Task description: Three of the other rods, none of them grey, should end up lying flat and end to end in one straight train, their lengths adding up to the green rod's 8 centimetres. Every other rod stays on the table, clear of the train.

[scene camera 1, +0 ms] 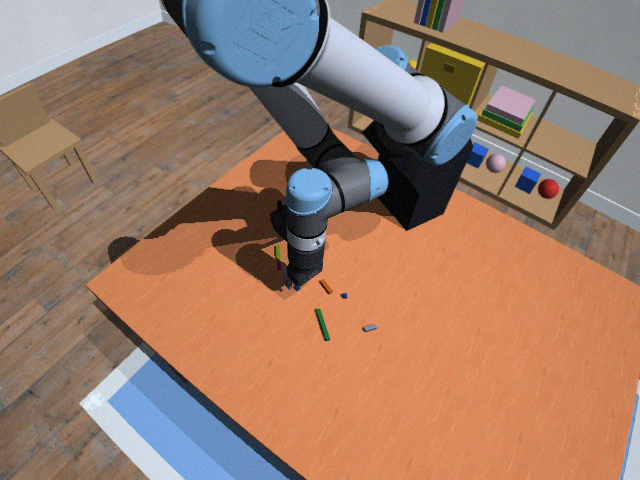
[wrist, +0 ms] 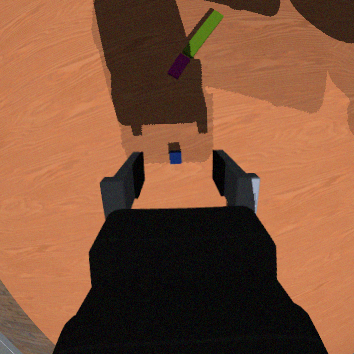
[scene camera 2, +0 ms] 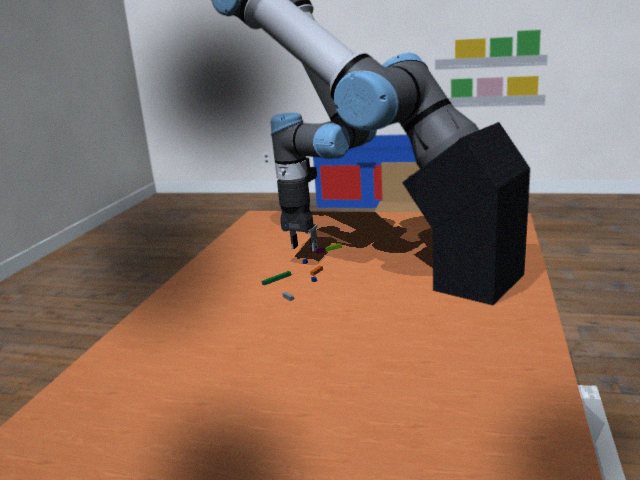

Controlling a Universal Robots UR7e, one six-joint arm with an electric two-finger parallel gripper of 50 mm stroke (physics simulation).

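Pixels of known places: gripper, fingertip midpoint: (scene camera 1: 297, 279) (wrist: 177, 164) (scene camera 2: 304, 248); arm's base, link origin: (scene camera 2: 450, 151).
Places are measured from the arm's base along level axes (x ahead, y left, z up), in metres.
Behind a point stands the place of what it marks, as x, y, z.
The lime rod (scene camera 1: 278, 253) @[0.285, -0.208, -0.287] (scene camera 2: 333, 247) @[0.281, -0.204, -0.290] (wrist: 206, 33) @[0.282, -0.206, -0.286] and purple rod (scene camera 1: 279, 266) @[0.319, -0.187, -0.286] (scene camera 2: 321, 251) @[0.313, -0.185, -0.292] (wrist: 179, 66) @[0.316, -0.188, -0.286] lie flat, end to end in line, partly in the arm's shadow. My gripper (scene camera 2: 303, 248) @[0.350, -0.120, -0.256] (wrist: 177, 164) @[0.350, -0.120, -0.256] is open and empty, pointing down above the table. A small blue rod (scene camera 1: 297, 287) @[0.354, -0.118, -0.286] (scene camera 2: 305, 261) @[0.351, -0.114, -0.289] (wrist: 175, 157) @[0.352, -0.120, -0.286] lies below it, between the fingers' lines in the wrist view. The orange rod (scene camera 1: 325, 286) @[0.321, -0.058, -0.287] (scene camera 2: 316, 270) @[0.319, -0.051, -0.288] and a second small blue rod (scene camera 1: 344, 295) @[0.324, -0.006, -0.287] (scene camera 2: 313, 279) @[0.323, 0.000, -0.289] lie apart. The long green rod (scene camera 1: 322, 324) @[0.418, -0.023, -0.286] (scene camera 2: 276, 277) @[0.414, -0.019, -0.288] lies separately.
The grey rod (scene camera 1: 370, 328) @[0.379, 0.082, -0.287] (scene camera 2: 287, 296) @[0.376, 0.087, -0.289] lies apart from the others, beyond the green rod from the gripper. The arm's black pedestal (scene camera 1: 421, 191) @[0.049, 0.076, -0.138] (scene camera 2: 478, 227) @[-0.034, 0.136, -0.128] stands on the orange table (scene camera 1: 465, 361) @[0.360, 0.312, -0.296] (scene camera 2: 310, 361) @[0.308, 0.344, -0.296]. A shelf unit stands behind it in scene camera 1.
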